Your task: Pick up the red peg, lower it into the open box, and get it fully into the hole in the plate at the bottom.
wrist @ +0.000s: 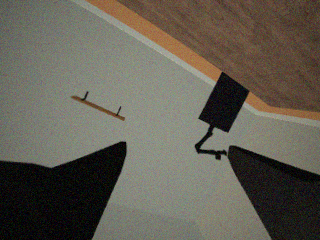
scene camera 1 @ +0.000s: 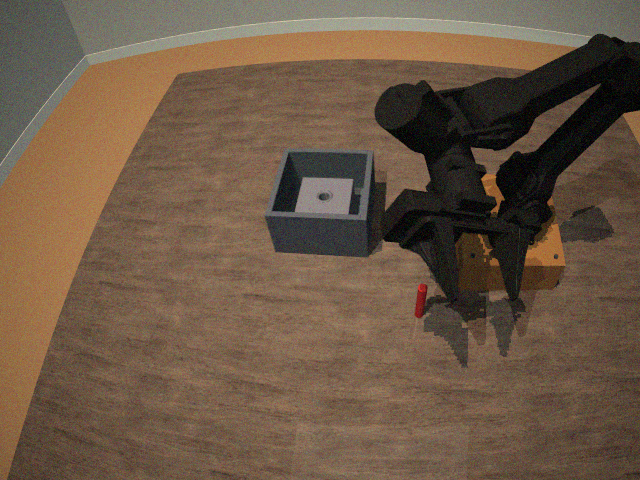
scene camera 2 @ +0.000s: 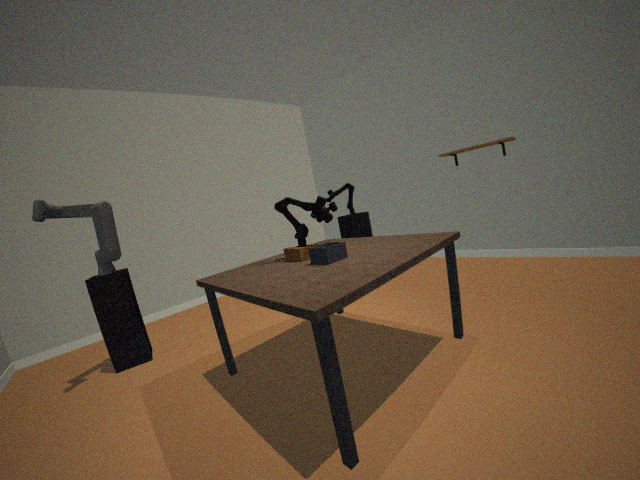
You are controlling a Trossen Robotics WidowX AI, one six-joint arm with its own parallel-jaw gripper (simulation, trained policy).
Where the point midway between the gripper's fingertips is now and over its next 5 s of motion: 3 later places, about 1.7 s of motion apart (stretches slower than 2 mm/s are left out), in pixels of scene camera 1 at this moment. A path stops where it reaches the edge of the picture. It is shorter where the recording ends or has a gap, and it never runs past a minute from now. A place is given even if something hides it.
The gripper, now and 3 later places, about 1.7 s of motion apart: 486, 300; 393, 262; 414, 303; 329, 189
